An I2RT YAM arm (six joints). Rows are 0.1 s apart.
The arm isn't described. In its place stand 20 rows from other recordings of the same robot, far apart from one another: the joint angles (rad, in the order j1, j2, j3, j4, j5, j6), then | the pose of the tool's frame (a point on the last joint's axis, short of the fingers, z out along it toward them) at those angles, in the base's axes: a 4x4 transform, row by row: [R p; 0 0 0 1], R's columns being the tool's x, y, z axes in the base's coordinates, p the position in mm.
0.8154 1.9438 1.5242 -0.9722 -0.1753 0.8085 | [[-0.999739, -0.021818, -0.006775, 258.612], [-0.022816, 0.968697, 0.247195, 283.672], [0.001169, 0.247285, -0.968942, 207.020], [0, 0, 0, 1]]
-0.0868 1.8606 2.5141 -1.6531 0.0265 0.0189 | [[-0.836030, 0.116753, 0.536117, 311.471], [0.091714, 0.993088, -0.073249, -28.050], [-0.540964, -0.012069, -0.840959, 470.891], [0, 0, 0, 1]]
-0.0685 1.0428 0.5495 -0.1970 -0.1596 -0.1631 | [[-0.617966, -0.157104, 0.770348, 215.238], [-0.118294, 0.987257, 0.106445, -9.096], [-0.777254, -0.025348, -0.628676, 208.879], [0, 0, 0, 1]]
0.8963 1.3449 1.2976 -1.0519 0.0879 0.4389 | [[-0.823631, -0.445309, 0.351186, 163.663], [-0.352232, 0.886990, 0.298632, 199.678], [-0.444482, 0.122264, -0.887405, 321.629], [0, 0, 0, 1]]
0.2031 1.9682 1.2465 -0.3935 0.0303 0.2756 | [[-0.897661, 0.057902, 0.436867, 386.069], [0.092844, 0.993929, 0.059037, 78.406], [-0.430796, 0.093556, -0.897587, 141.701], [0, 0, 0, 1]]
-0.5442 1.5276 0.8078 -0.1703 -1.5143 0.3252 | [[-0.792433, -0.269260, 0.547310, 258.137], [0.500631, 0.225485, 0.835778, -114.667], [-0.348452, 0.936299, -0.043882, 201.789], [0, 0, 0, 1]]
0.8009 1.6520 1.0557 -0.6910 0.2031 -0.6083 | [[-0.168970, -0.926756, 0.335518, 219.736], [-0.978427, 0.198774, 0.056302, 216.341], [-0.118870, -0.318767, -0.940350, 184.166], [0, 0, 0, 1]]
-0.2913 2.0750 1.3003 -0.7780 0.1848 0.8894 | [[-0.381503, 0.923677, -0.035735, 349.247], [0.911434, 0.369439, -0.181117, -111.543], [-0.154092, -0.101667, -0.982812, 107.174], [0, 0, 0, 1]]
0.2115 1.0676 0.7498 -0.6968 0.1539 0.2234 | [[-0.838139, 0.058832, 0.542275, 198.462], [0.043960, 0.998218, -0.040355, 37.031], [-0.543682, -0.009984, -0.839232, 232.494], [0, 0, 0, 1]]
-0.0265 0.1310 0.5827 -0.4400 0.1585 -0.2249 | [[-0.029618, 0.181912, 0.982869, 61.474], [-0.219506, 0.958114, -0.183945, -7.250], [-0.975162, -0.221193, 0.011553, 310.187], [0, 0, 0, 1]]
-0.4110 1.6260 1.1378 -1.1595 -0.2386 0.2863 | [[-0.762475, 0.646495, 0.025991, 251.559], [0.631634, 0.735039, 0.246486, -100.456], [0.140248, 0.204356, -0.968798, 206.906], [0, 0, 0, 1]]
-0.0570 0.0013 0.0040 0.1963 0.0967 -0.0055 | [[0.196534, 0.152276, 0.968600, 107.737], [-0.016698, 0.988243, -0.151977, -9.590], [-0.980355, 0.013695, 0.196766, 196.140], [0, 0, 0, 1]]
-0.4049 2.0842 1.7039 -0.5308 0.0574 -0.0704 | [[-0.754424, 0.373452, 0.539794, 428.034], [0.246928, 0.923434, -0.293761, -185.669], [-0.608170, -0.088330, -0.788877, 221.679], [0, 0, 0, 1]]
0.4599 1.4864 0.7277 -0.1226 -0.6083 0.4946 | [[-0.936073, -0.279124, 0.214142, 244.106], [-0.028961, 0.667768, 0.743806, 143.616], [-0.350611, 0.690055, -0.633163, 171.915], [0, 0, 0, 1]]
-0.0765 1.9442 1.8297 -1.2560 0.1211 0.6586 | [[-0.711675, 0.676972, 0.187692, 386.844], [0.663860, 0.735471, -0.135545, -33.964], [-0.229803, 0.028137, -0.972830, 283.772], [0, 0, 0, 1]]
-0.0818 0.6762 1.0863 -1.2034 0.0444 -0.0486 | [[-0.714924, 0.078021, 0.694836, 91.277], [0.009916, 0.994786, -0.101499, -9.068], [-0.699132, -0.065674, -0.711970, 353.344], [0, 0, 0, 1]]
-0.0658 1.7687 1.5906 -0.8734 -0.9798 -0.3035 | [[-0.714753, -0.616349, 0.330517, 371.370], [-0.119785, 0.573491, 0.810407, 5.155], [-0.689042, 0.539650, -0.483734, 306.530], [0, 0, 0, 1]]
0.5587 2.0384 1.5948 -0.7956 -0.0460 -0.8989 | [[-0.074705, -0.965000, 0.251384, 356.714], [-0.968712, 0.130057, 0.211380, 224.927], [-0.236676, -0.227727, -0.944524, 194.608], [0, 0, 0, 1]]
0.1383 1.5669 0.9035 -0.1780 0.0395 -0.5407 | [[-0.575627, -0.475865, 0.664986, 319.095], [-0.599414, 0.798703, 0.052688, 42.995], [-0.556199, -0.368273, -0.744995, 192.209], [0, 0, 0, 1]]
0.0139 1.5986 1.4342 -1.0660 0.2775 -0.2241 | [[-0.936316, -0.133325, 0.324865, 315.097], [-0.226763, 0.935932, -0.269463, -5.373], [-0.268125, -0.325970, -0.906561, 294.466], [0, 0, 0, 1]]
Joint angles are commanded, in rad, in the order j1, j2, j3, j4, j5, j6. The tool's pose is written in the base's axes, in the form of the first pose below.
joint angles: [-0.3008 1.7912 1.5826 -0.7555 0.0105 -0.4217]
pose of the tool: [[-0.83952, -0.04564, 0.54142, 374.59], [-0.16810, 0.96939, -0.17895, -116.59], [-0.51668, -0.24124, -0.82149, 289.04], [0, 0, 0, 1]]
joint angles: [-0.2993 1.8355 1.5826 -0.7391 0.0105 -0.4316]
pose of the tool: [[-0.85219, -0.06184, 0.51957, 383.29], [-0.17480, 0.96959, -0.17131, -118.66], [-0.49318, -0.23681, -0.83708, 273.35], [0, 0, 0, 1]]
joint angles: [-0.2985 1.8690 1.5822 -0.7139 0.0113 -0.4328]
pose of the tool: [[-0.85621, -0.06522, 0.51249, 390.49], [-0.17534, 0.96980, -0.16951, -120.57], [-0.48596, -0.23500, -0.84180, 261.83], [0, 0, 0, 1]]
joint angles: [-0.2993 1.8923 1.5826 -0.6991 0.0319 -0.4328]
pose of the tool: [[-0.86443, -0.05686, 0.49952, 394.73], [-0.17197, 0.96709, -0.18752, -122.99], [-0.47242, -0.24800, -0.84576, 253.72], [0, 0, 0, 1]]
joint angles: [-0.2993 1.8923 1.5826 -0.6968 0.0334 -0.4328]
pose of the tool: [[-0.86371, -0.05563, 0.50091, 394.92], [-0.17217, 0.96667, -0.18951, -123.10], [-0.47367, -0.24993, -0.84449, 253.86], [0, 0, 0, 1]]
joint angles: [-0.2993 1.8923 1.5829 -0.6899 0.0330 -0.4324]
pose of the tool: [[-0.86037, -0.05374, 0.50684, 395.56], [-0.17283, 0.96627, -0.19092, -123.29], [-0.47948, -0.25186, -0.84063, 254.36], [0, 0, 0, 1]]
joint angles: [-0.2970 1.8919 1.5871 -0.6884 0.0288 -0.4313]
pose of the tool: [[-0.85632, -0.05550, 0.51346, 396.41], [-0.17493, 0.96661, -0.18726, -122.39], [-0.48592, -0.25018, -0.83743, 255.91], [0, 0, 0, 1]]
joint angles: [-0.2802 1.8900 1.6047 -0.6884 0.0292 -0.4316]
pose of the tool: [[-0.84408, -0.06704, 0.53201, 399.91], [-0.19221, 0.96405, -0.18348, -116.16], [-0.50058, -0.25713, -0.82662, 262.16], [0, 0, 0, 1]]
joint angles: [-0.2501 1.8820 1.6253 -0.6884 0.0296 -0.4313]
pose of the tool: [[-0.82386, -0.08832, 0.55987, 403.98], [-0.22083, 0.95974, -0.17356, -104.28], [-0.52200, -0.26663, -0.81020, 271.83], [0, 0, 0, 1]]
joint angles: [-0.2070 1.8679 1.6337 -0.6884 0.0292 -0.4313]
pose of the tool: [[-0.80181, -0.12385, 0.58461, 406.60], [-0.25860, 0.95385, -0.15261, -86.45], [-0.53873, -0.27354, -0.79683, 280.08], [0, 0, 0, 1]]
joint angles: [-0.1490 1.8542 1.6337 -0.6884 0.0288 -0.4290]
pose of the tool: [[-0.77840, -0.17363, 0.60328, 408.63], [-0.30360, 0.94525, -0.11968, -62.38], [-0.54947, -0.27631, -0.78850, 285.49], [0, 0, 0, 1]]
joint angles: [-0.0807 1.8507 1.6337 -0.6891 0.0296 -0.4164]
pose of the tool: [[-0.75745, -0.22699, 0.61216, 411.27], [-0.34435, 0.93549, -0.07920, -34.32], [-0.55469, -0.27079, -0.78676, 286.82], [0, 0, 0, 1]]
